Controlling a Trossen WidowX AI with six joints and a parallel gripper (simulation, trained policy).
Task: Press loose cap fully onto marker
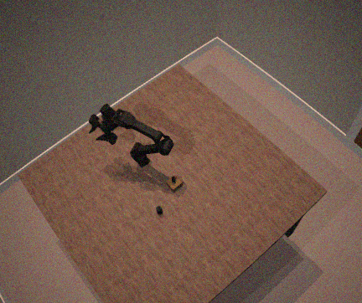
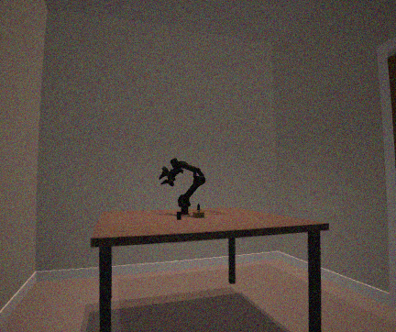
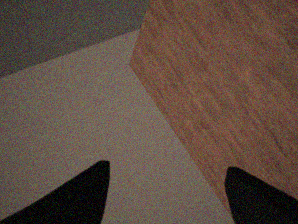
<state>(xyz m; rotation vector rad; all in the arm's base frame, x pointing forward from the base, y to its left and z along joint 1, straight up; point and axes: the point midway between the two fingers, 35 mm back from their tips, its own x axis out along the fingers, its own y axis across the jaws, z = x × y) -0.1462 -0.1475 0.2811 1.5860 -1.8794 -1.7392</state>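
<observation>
Now: gripper tip 48 cm short of the dark marker cap, 5 cm to the right of it and 24 cm above it. From my gripper tip the other things lie so: holder block 40 cm ahead, 21 cm to the left, 24 cm below.
</observation>
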